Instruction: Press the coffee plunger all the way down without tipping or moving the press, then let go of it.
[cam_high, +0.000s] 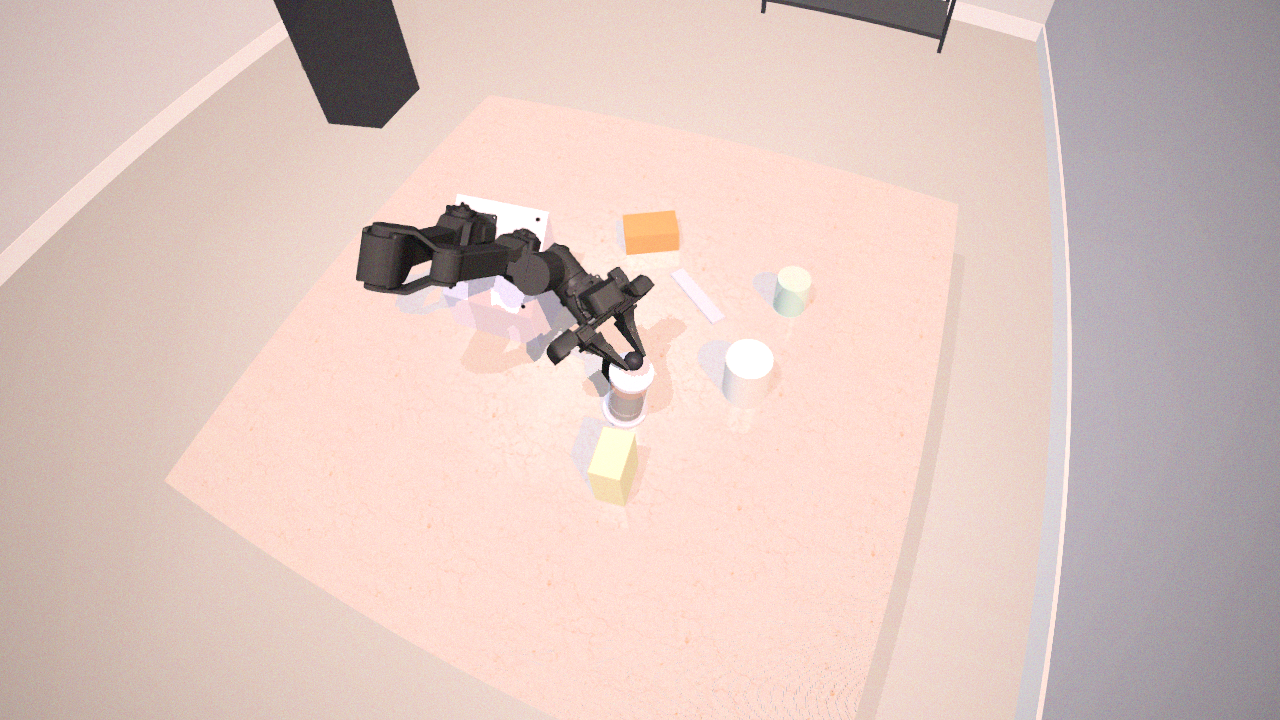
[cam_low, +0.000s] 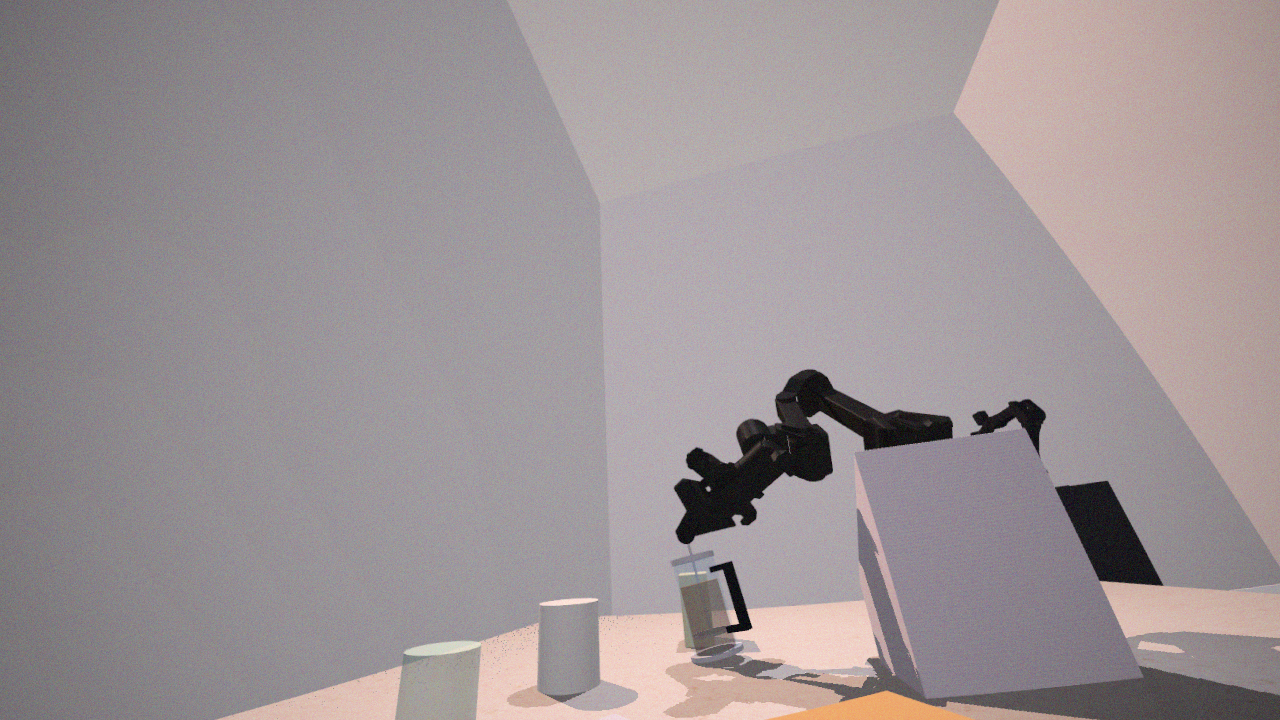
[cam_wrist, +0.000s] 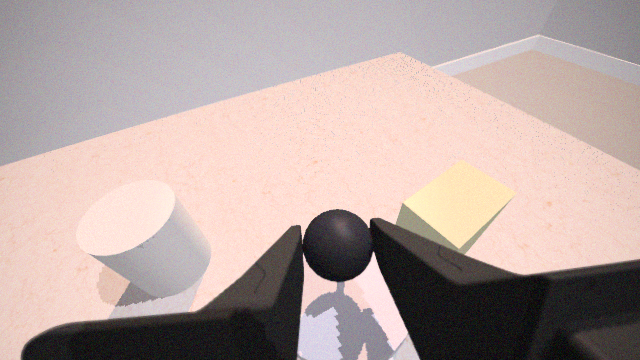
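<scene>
Now: gripper tip 3 cm past the glass coffee press, 2 cm to the right of it and 8 cm above it. From my gripper tip the other things lie so: pale green cylinder 20 cm ahead, 32 cm to the left, 13 cm below; white cylinder 16 cm ahead, 11 cm to the left, 13 cm below; flat white strip 2 cm ahead, 29 cm to the left, 17 cm below.
</scene>
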